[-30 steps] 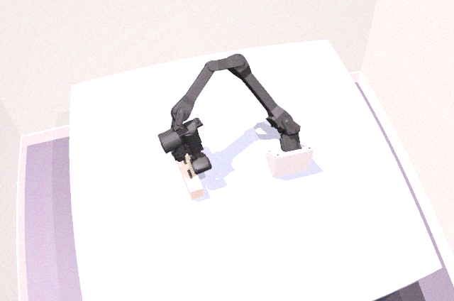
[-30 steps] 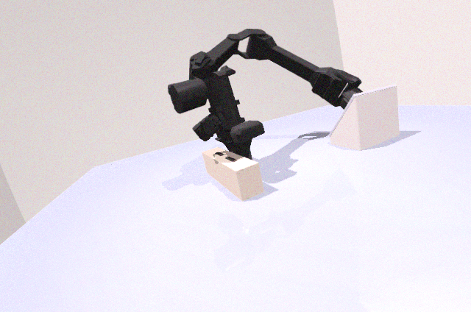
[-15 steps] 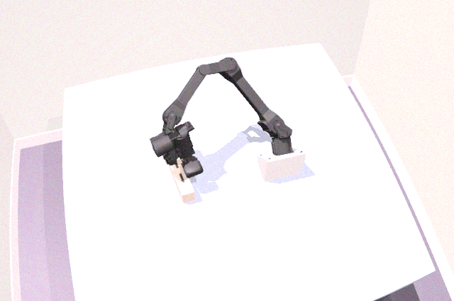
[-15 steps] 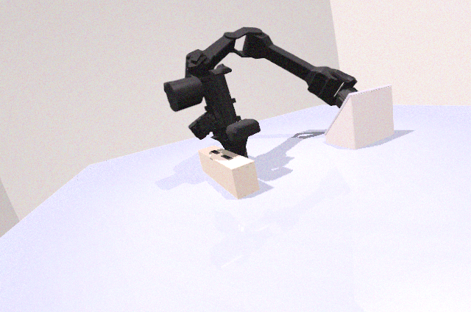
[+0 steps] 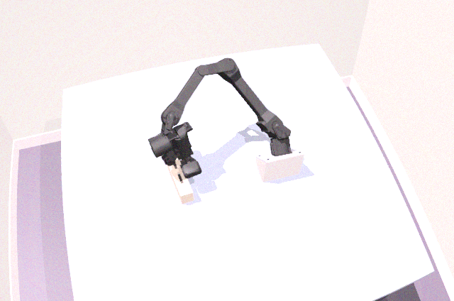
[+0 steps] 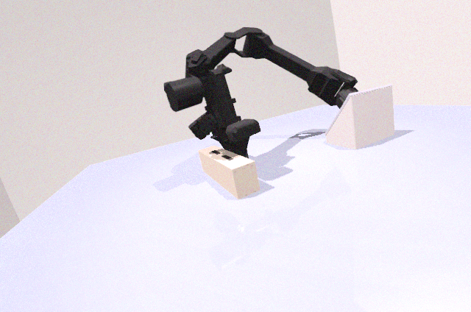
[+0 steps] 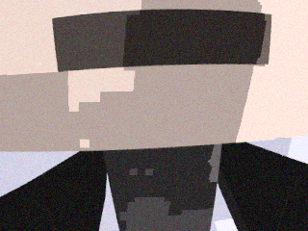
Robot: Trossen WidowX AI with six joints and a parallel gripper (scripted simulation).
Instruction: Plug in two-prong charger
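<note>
My gripper tip is now 2 cm short of the black two-prong charger and 1 cm below it.
</note>
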